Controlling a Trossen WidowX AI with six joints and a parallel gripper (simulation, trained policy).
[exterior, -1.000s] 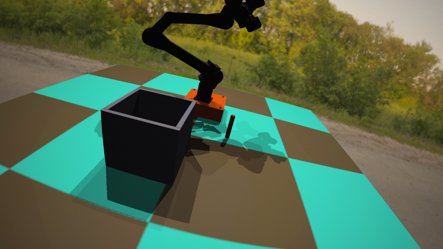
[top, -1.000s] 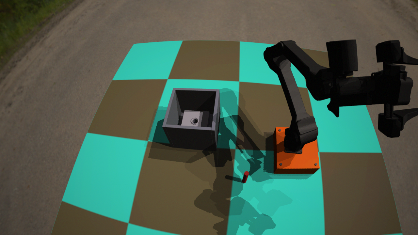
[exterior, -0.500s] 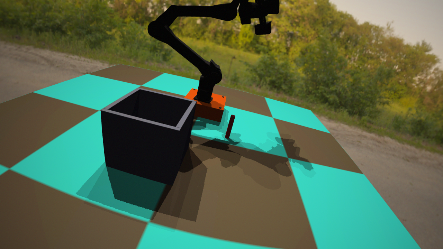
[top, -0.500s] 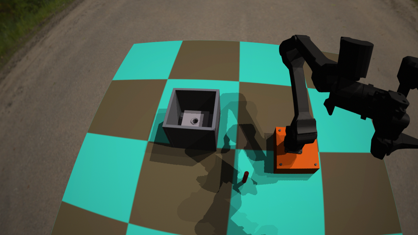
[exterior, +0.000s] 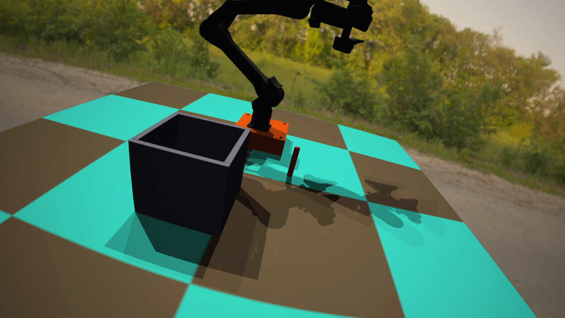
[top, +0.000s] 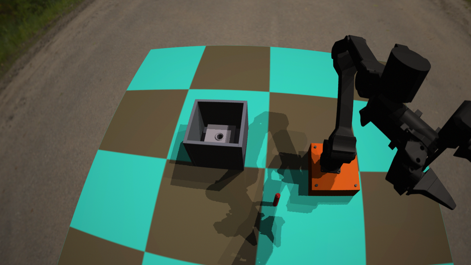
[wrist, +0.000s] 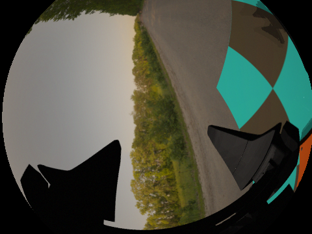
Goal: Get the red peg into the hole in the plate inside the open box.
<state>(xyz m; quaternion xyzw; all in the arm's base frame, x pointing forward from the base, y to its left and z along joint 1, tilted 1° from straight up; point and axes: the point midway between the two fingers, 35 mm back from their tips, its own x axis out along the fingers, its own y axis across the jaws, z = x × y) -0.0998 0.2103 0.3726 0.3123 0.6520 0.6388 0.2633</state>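
My gripper tip is now 39 cm above the red peg, 27 cm short of it and 11 cm to the left of it. Round my gripper tip: grey plate (47 cm ahead, 38 cm below, 28 cm to the right).
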